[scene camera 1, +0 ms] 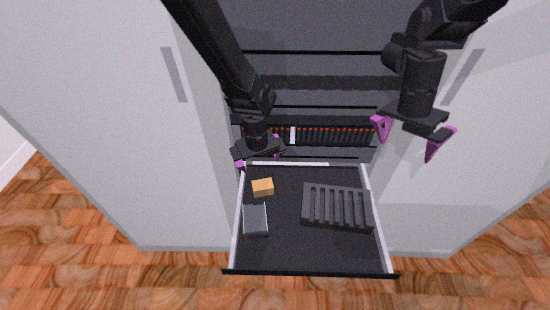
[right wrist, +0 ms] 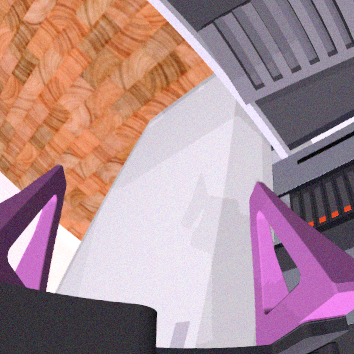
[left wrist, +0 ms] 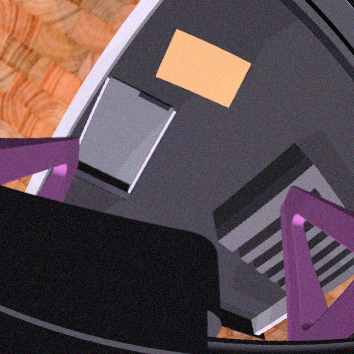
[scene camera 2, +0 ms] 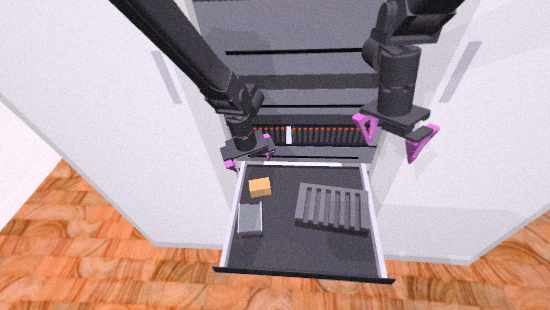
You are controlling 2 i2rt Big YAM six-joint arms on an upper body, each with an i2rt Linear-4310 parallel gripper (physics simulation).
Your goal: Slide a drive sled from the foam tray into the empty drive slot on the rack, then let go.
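Places are measured from the left arm's base along level axes (x ahead, y left, z up), in millimetres.
Where they show: left gripper, fingertip midpoint: (scene camera 1: 260, 165) (left wrist: 185, 174) (scene camera 2: 252, 165); right gripper, fingertip midpoint: (scene camera 1: 403, 152) (right wrist: 158, 182) (scene camera 2: 388, 152).
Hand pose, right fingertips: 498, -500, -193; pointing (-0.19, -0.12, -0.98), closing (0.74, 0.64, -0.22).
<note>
After its pixels a point has its place, as x, y, z.
A grey drive sled (scene camera 1: 255, 219) {511, -161, -538} (scene camera 2: 250, 218) {513, -160, -538} (left wrist: 125, 132) {523, -162, -538} lies flat in the open drawer, near its left wall. The slotted foam tray (scene camera 1: 306, 205) {538, -321, -491} (scene camera 2: 301, 205) {540, -323, -491} (left wrist: 267, 206) {562, -315, -491} (right wrist: 280, 89) {607, -474, -490} lies at the drawer's right; no sled shows in its slots. The rack's row of dark drives (scene camera 1: 330, 136) {727, -400, -374} (scene camera 2: 325, 136) {727, -396, -375} has orange-red tips and one white upright gap or strip (scene camera 1: 292, 135) (scene camera 2: 288, 135); which it is, I cannot tell. My left gripper (scene camera 1: 259, 160) {593, -178, -364} (scene camera 2: 250, 160) {593, -178, -364} (left wrist: 185, 174) {593, -178, -364} is open and empty above the drawer's back left. My right gripper (scene camera 1: 405, 152) {499, -500, -193} (scene camera 2: 390, 153) {499, -500, -193} (right wrist: 158, 182) {499, -500, -193} is open and empty, high at the right.
An orange block (scene camera 1: 262, 187) {612, -179, -506} (scene camera 2: 260, 187) {611, -184, -506} (left wrist: 202, 68) {624, -178, -506} lies in the drawer behind the sled. The drawer has pale side walls and a dark front edge (scene camera 1: 310, 273) {348, -324, -524} (scene camera 2: 305, 275) {348, -336, -528}. Large white panels with grey handles flank the rack on both sides.
</note>
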